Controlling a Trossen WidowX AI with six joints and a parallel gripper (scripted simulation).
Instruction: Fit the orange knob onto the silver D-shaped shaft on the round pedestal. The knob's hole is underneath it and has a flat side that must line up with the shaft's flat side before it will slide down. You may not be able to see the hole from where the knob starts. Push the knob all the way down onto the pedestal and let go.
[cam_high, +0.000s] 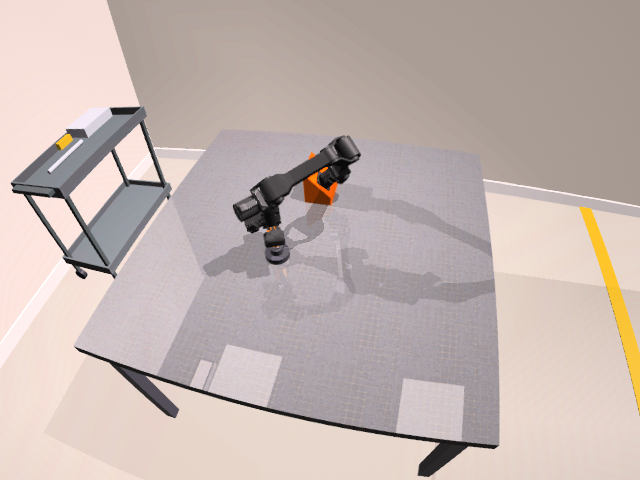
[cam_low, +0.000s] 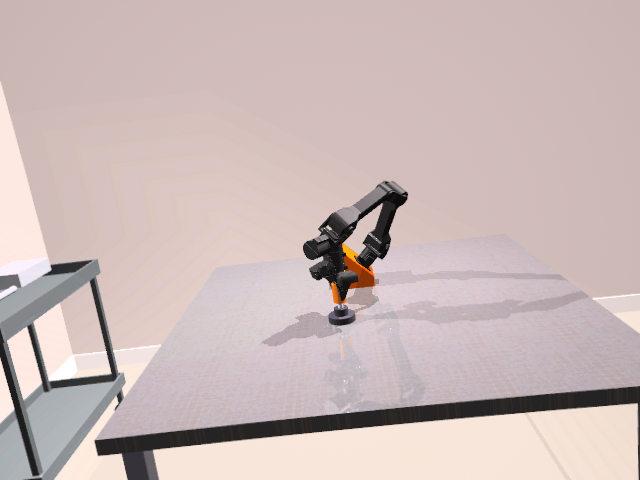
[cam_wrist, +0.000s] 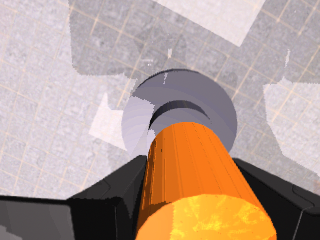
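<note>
Now: gripper tip 3 cm below the orange knob. Round my gripper tip: round pedestal (4 cm below).
</note>
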